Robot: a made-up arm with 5 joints.
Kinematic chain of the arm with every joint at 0, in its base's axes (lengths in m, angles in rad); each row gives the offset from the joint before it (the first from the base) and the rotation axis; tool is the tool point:
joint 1: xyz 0 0 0.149 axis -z
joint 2: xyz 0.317 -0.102 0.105 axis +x
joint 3: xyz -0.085 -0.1 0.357 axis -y
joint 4: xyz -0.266 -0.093 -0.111 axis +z
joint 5: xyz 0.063 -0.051 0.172 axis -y
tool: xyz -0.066 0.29 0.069
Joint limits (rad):
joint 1: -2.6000..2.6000
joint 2: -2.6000..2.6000
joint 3: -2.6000..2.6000
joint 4: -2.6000..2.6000
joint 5: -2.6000..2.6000
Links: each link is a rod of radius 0.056 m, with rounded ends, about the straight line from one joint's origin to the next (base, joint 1, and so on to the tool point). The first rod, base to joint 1, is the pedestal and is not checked.
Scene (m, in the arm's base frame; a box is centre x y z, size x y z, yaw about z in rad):
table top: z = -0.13
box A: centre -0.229 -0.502 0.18 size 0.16 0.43 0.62 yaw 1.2
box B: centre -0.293 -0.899 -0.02 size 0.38 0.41 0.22 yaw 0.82
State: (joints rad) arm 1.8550 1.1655 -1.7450 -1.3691 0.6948
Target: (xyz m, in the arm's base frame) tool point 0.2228 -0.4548 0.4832
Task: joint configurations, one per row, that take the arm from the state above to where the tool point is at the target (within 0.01 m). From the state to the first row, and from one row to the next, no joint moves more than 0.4 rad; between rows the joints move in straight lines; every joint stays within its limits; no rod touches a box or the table.
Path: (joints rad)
1: 1.9000 0.7794 -1.8508 -1.4617 0.7354
2: 1.9450 0.3932 -1.9566 -1.5543 0.7759
3: 1.9900 0.0071 -2.0624 -1.6469 0.8165
4: 2.0351 -0.3791 -2.1682 -1.7395 0.8571
5: 2.0801 -0.7652 -2.2740 -1.8320 0.8976
6: 2.1251 -1.1514 -2.3799 -1.9246 0.9382
7: 1.7904 -0.8542 -2.1634 -1.7437 0.8409
8: 1.4557 -0.5570 -1.9469 -1.5628 0.7437
9: 1.1210 -0.2598 -1.7304 -1.3819 0.6464
10: 0.7863 0.0374 -1.5138 -1.2010 0.5491
11: 0.4516 0.3345 -1.2973 -1.0201 0.4518
12: 0.3911 0.4395 -1.5870 -1.0825 0.4674
13: 0.3305 0.5445 -1.8766 -1.1449 0.4829
14: 0.2700 0.6495 -2.1663 -1.2073 0.4985

